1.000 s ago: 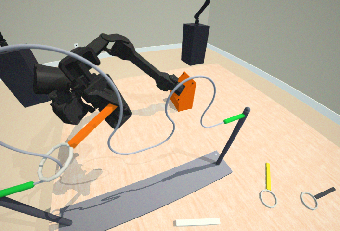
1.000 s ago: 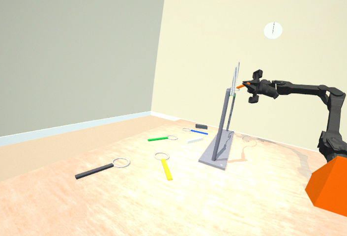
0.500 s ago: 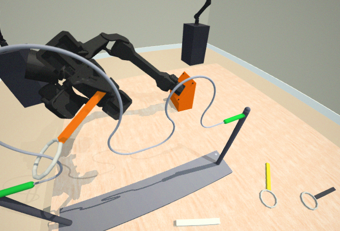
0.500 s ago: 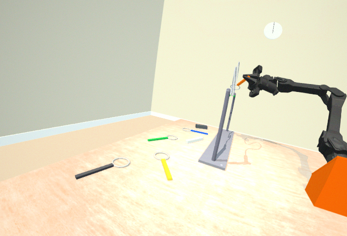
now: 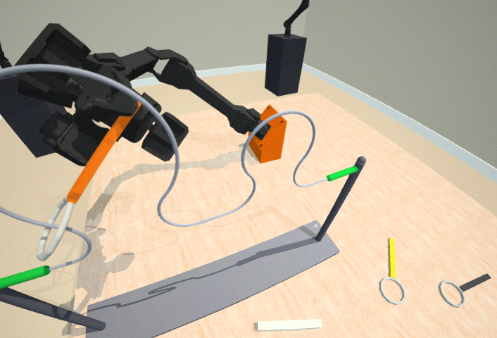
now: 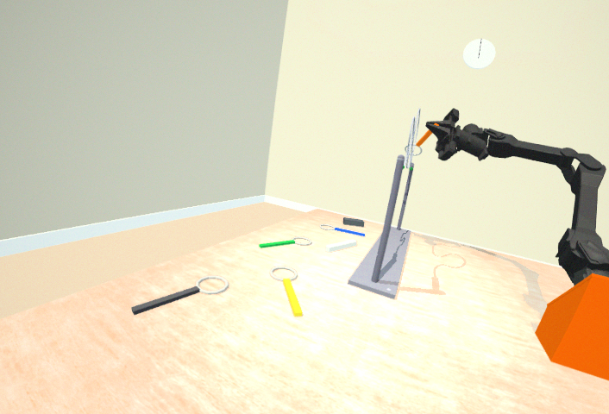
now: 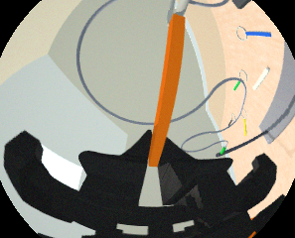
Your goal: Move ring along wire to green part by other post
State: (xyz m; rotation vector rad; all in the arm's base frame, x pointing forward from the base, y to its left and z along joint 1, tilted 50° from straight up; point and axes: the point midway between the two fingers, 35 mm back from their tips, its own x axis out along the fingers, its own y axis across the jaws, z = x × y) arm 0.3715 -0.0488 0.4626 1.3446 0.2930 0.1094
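Now: the orange-handled ring 8 cm to the right of my gripper tip, 6 cm below it and 1 cm ahead of it. From my gripper tip the other things lie so: yellow-handled ring 43 cm to the left, 43 cm below, 23 cm ahead; white bar 43 cm below, 18 cm ahead, 12 cm to the left; dark-handled ring 57 cm to the left, 43 cm below, 37 cm ahead.
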